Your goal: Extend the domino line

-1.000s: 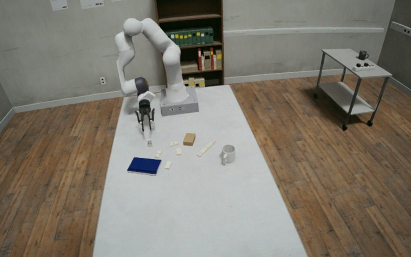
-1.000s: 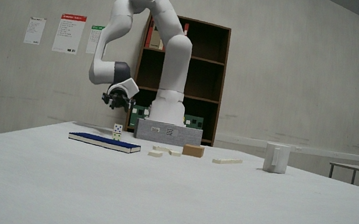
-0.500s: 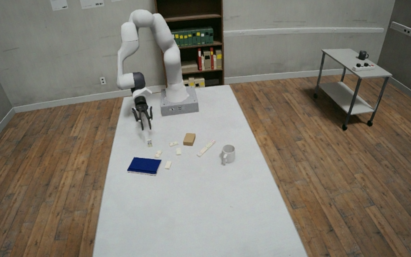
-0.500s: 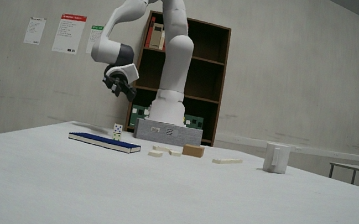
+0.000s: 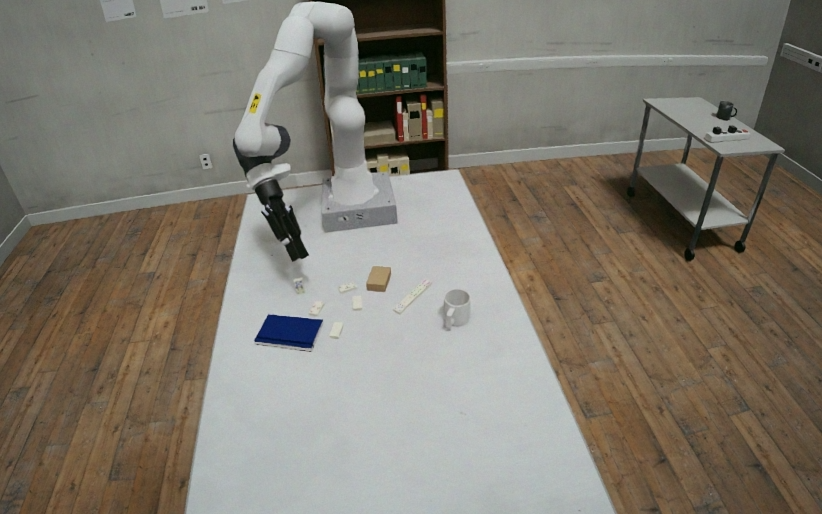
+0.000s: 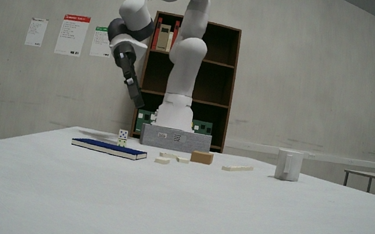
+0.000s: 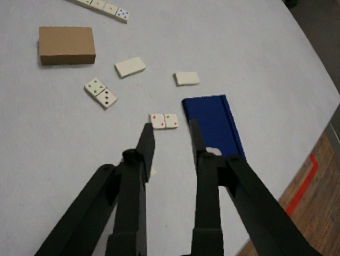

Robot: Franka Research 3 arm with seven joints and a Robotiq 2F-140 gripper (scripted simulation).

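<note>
Now: hand 1 cm short of the domino, 2 cm to the left of it and 14 cm above it. From my hand the other things lie so: blue book: 18 cm ahead, 5 cm to the right, 16 cm below; then white mug: 23 cm ahead, 42 cm to the left, 13 cm below; then brown block: 2 cm ahead, 23 cm to the left, 15 cm below.
</note>
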